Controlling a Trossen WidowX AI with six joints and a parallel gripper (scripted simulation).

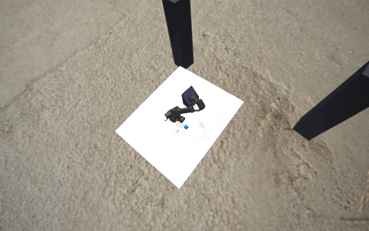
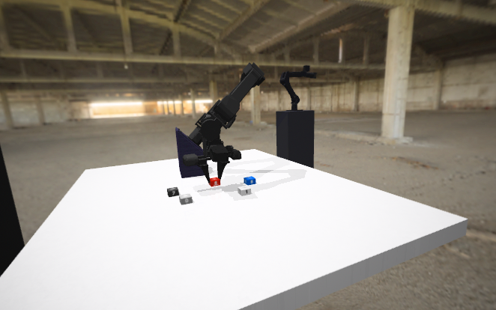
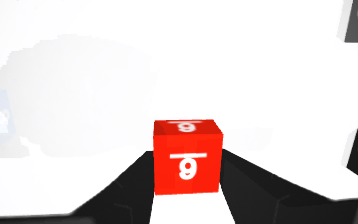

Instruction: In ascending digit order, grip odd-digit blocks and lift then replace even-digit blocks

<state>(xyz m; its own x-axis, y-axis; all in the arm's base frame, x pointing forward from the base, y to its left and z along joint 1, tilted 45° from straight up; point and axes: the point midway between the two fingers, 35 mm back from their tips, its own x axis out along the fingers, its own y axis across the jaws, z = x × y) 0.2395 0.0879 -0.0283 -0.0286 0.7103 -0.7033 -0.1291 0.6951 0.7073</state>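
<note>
Now: the black block 14 cm to the right of my gripper tip, 1 cm below it and 1 cm ahead of it. The rest, counted from my gripper tip: blue block: 13 cm to the left, 1 cm below; white block: 9 cm ahead, 8 cm to the left, 1 cm below; red block: right at my gripper tip.
</note>
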